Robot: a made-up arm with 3 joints. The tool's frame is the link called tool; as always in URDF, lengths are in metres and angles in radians.
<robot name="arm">
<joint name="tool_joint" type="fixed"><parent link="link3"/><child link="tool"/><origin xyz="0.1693 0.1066 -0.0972" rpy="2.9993 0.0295 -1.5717"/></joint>
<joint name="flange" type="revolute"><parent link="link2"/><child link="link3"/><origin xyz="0.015 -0.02 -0.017" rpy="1.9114 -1.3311 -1.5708"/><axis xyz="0 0 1"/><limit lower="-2.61" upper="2.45"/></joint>
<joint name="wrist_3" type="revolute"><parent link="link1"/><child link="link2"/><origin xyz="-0.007 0.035 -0.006" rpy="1.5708 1.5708 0"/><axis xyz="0 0 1"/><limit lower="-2.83" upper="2.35"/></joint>
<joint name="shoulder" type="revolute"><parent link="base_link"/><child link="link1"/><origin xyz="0.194 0.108 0.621" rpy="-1.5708 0 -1.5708"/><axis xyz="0 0 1"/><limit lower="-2.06" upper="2.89"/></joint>
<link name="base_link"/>
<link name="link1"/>
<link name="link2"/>
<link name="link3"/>
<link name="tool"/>
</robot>
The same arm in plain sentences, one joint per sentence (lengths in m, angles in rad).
The arm has three revolute joints in a row. What follows holds with every joint at zero, and every direction is one of the base frame's.
Joint 1 lies 0.194 m along +x and 0.108 m along +y and 0.621 m along +z from the base frame's origin and turns about +x, from -2.06 to 2.89 rad.
Joint 2 lies 0.006 m along -x and 0.007 m along +y and 0.035 m along -z from joint 1 and turns about +z, from -2.83 to 2.35 rad.
Joint 3 lies 0.015 m along -x and 0.02 m along +y and 0.017 m along -z from joint 2 and turns about the direction (0.942561, 0.324486, -0.079297), from -2.61 to 2.45 rad.
The tool frame, which is the frame that the pose is given for, lies 0.056 m along -x and 0.089 m along -y and 0.196 m along +z from joint 3; its axes are the base frame's turned by roll -1.6249, pitch 0.2241 and yaw 1.9509 rad (as in URDF: about the fixed x, then y, then z).

